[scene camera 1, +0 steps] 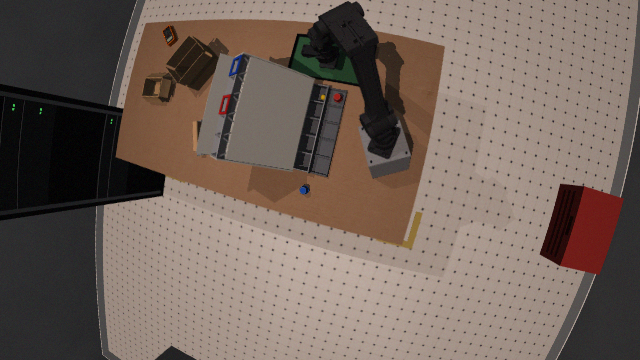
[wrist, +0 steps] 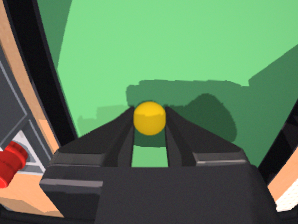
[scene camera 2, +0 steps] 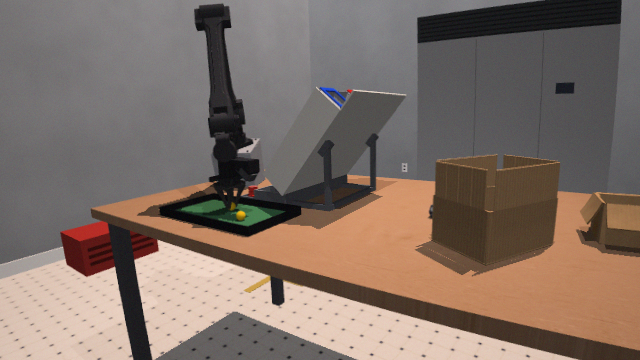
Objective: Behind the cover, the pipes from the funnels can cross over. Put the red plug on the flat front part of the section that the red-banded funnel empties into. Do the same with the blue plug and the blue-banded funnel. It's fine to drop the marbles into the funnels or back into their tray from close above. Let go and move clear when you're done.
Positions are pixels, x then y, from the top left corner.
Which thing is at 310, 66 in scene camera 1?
A green tray.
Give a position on a green tray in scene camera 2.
260, 215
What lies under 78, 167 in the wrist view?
The gripper.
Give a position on a green tray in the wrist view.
224, 73
